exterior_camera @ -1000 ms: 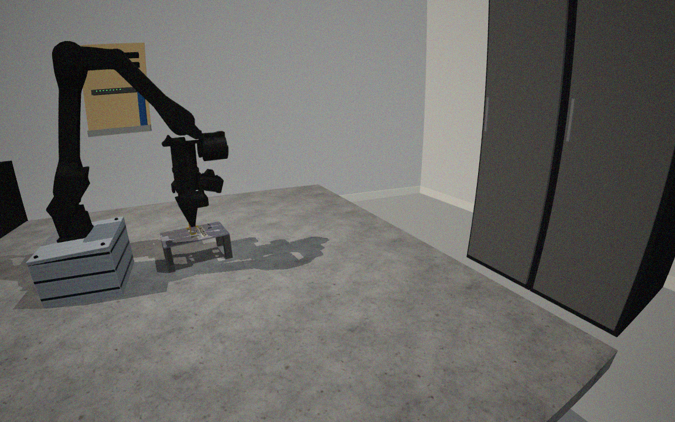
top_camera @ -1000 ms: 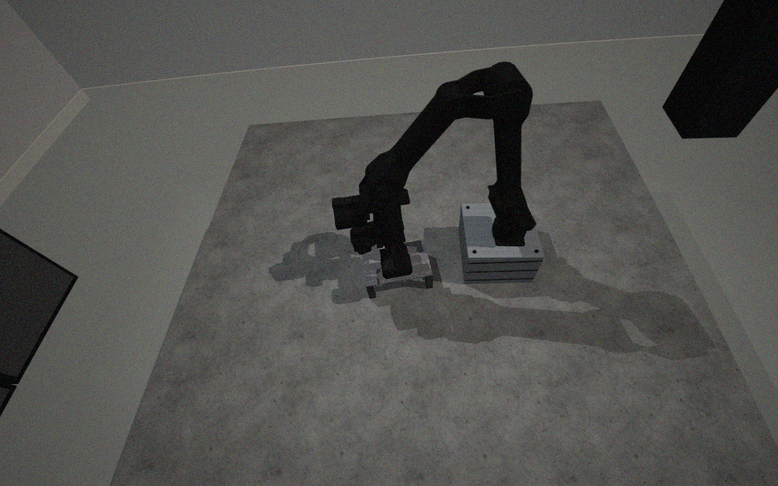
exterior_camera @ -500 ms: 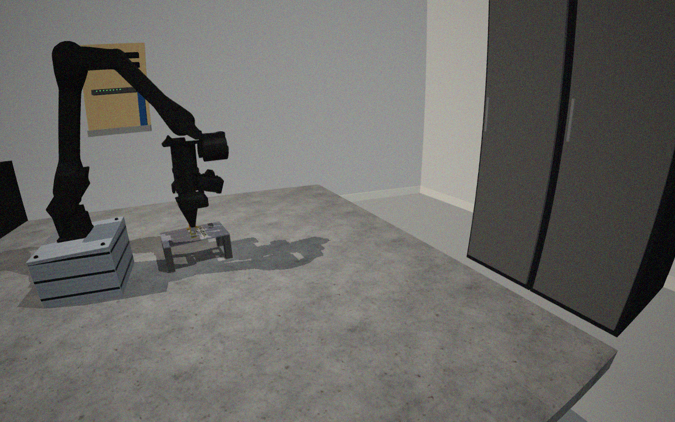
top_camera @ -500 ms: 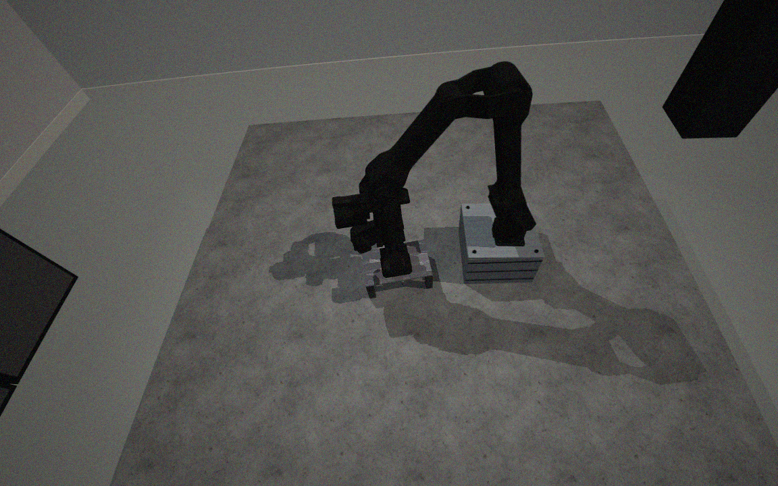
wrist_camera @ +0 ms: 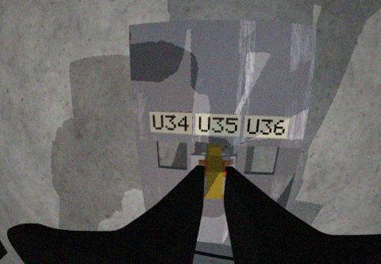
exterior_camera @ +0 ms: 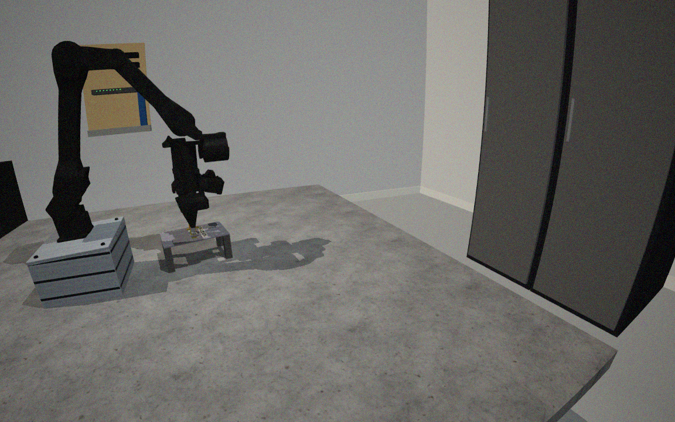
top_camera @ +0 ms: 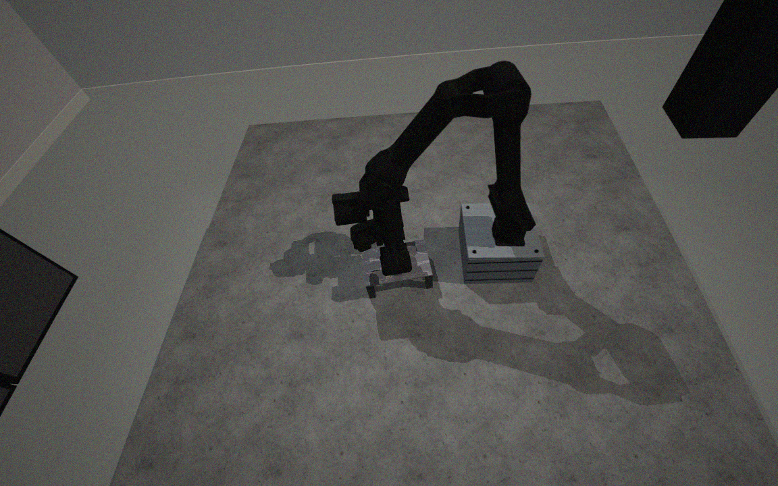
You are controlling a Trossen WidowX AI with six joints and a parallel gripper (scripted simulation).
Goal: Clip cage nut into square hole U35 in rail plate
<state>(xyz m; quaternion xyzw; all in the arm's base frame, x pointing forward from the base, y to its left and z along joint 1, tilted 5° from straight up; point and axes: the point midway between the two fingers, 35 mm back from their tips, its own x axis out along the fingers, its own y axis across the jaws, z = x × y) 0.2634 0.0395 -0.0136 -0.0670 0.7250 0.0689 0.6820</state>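
The cage nut is 1 cm below my gripper tip. Also, from my gripper tip: label: 2 cm ahead, 2 cm below.
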